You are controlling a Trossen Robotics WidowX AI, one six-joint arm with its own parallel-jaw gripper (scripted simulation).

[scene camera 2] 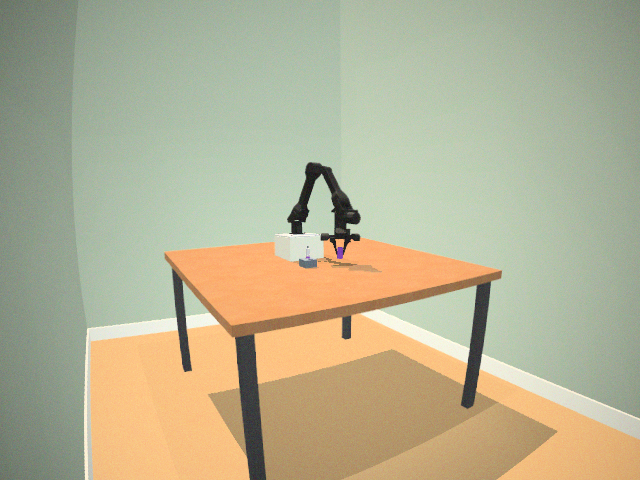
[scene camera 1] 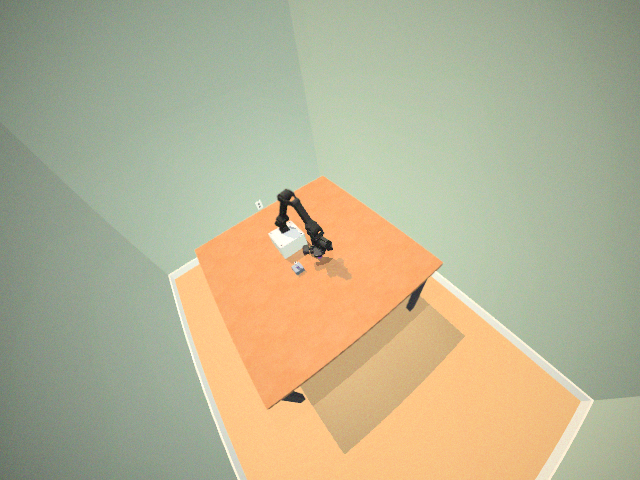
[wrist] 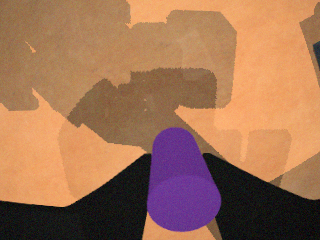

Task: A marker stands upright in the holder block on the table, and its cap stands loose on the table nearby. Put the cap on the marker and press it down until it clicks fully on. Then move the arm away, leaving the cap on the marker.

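Note:
Purple marker cap (wrist: 181,191), held by the gripper (wrist: 176,160).

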